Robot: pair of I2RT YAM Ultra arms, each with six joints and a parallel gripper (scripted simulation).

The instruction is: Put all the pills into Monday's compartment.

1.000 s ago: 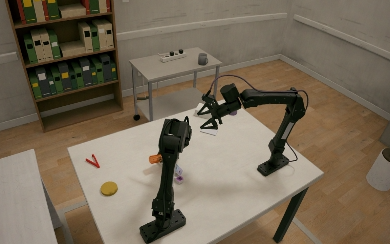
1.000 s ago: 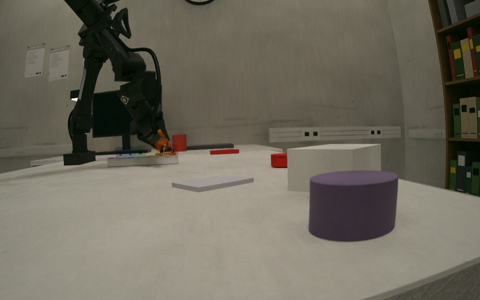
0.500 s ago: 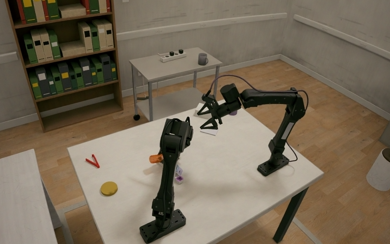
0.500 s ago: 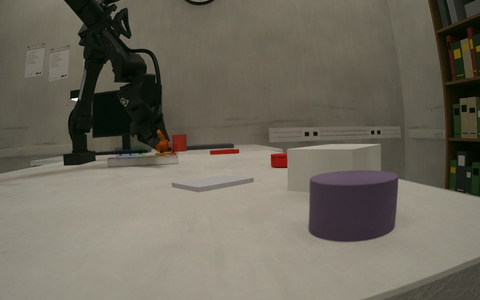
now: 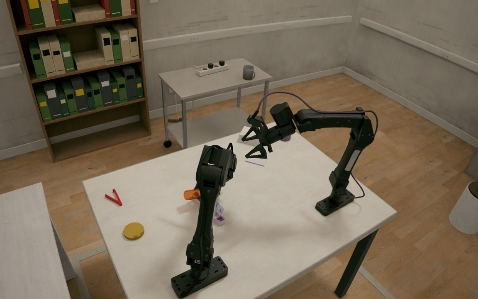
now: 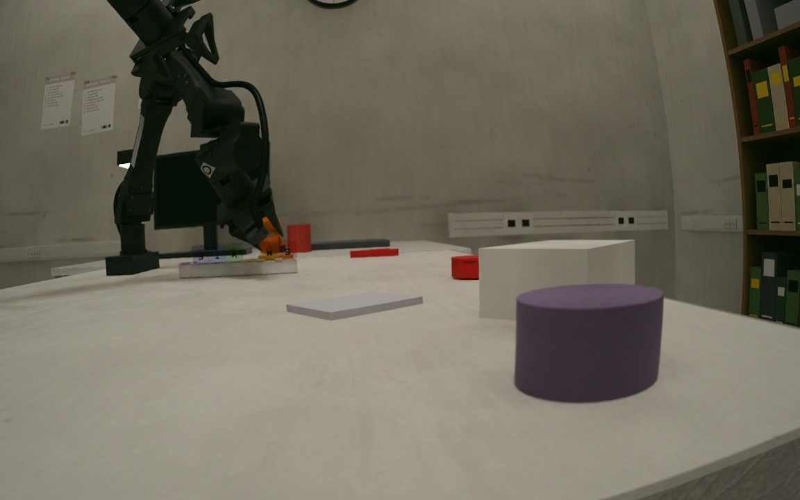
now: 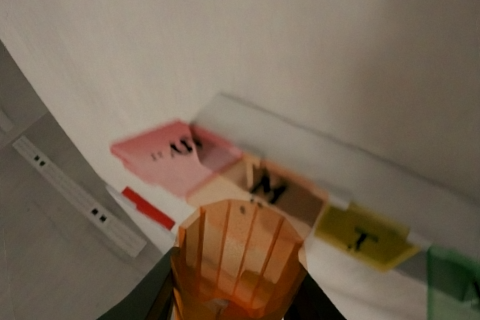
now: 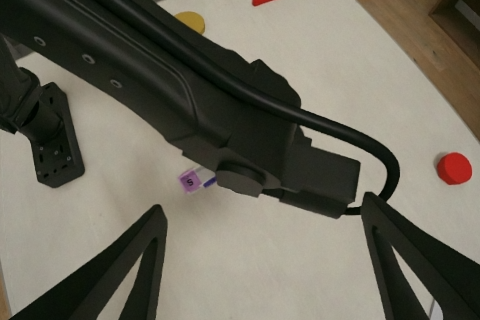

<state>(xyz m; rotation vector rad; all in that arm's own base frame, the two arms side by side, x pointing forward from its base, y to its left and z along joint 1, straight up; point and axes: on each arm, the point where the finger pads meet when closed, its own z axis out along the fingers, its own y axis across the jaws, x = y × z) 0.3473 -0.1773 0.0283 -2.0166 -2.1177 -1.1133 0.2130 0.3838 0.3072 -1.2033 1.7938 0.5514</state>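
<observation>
The orange pill bottle is 40 mm to the left of my left hand and 10 mm above it. Also, from my left hand: flat white card: 100 mm ahead, 410 mm to the right, 50 mm below; then red cap: 270 mm ahead, 230 mm to the right, 40 mm below; then yellow disc: 10 mm behind, 310 mm to the left, 50 mm below.
</observation>
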